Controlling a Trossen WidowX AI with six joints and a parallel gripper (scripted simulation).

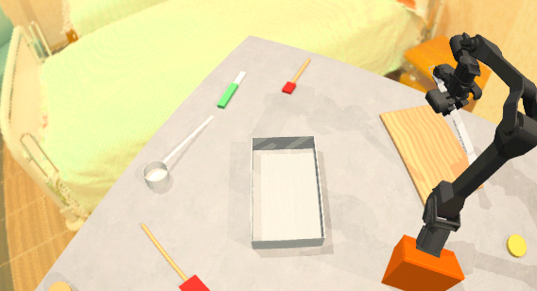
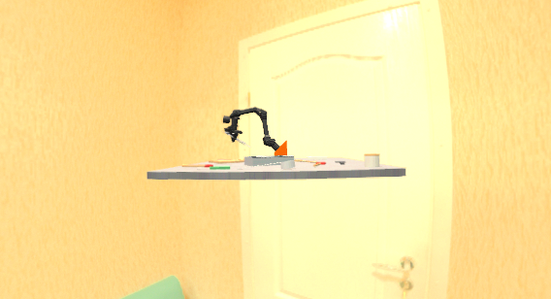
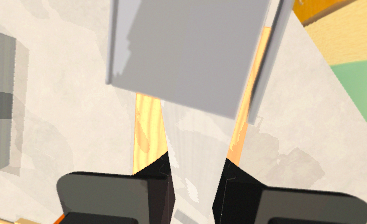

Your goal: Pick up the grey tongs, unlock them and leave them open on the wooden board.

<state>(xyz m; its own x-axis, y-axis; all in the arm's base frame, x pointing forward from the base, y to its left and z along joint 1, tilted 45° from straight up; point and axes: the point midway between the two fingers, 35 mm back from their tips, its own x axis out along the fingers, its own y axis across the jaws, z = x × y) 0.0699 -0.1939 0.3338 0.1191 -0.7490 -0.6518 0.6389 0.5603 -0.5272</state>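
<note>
My gripper tip is now 1 cm past the wooden board and 16 cm above it. Also, from my gripper tip: roasting tin (31 cm ahead, 36 cm to the left, 14 cm below).
</note>
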